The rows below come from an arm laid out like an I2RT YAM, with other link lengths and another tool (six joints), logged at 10 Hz.
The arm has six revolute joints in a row. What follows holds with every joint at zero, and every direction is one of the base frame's. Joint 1 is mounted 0.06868 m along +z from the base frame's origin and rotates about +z. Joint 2 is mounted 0.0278 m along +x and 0.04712 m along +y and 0.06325 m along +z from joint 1 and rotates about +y. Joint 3 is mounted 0.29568 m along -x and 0.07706 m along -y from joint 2 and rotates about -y. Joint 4 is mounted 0.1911 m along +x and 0.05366 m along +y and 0.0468 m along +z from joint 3 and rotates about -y. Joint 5 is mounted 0.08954 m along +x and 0.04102 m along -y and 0.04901 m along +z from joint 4 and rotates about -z. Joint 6 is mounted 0.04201 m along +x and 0.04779 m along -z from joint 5 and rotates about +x. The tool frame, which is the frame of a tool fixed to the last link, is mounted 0.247 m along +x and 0.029 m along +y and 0.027 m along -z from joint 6; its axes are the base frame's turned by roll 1.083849, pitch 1.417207 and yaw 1.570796 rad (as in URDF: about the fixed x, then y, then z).
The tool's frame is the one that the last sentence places.
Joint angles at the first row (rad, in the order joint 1, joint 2, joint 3, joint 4, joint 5, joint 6):
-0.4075, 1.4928, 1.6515, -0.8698, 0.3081, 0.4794
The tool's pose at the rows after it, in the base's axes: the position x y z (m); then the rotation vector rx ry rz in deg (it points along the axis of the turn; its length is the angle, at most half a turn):
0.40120 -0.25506 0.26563 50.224 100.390 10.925
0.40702 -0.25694 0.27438 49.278 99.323 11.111
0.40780 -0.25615 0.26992 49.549 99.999 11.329
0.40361 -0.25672 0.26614 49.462 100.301 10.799
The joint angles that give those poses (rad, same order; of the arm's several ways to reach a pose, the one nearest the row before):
-0.4141, 1.4675, 1.6293, -0.8174, 0.3194, 0.4515
-0.4157, 1.4700, 1.6397, -0.7998, 0.3144, 0.4472
-0.4157, 1.4794, 1.6442, -0.8074, 0.3107, 0.4467
-0.4171, 1.4659, 1.6147, -0.7929, 0.3159, 0.4399

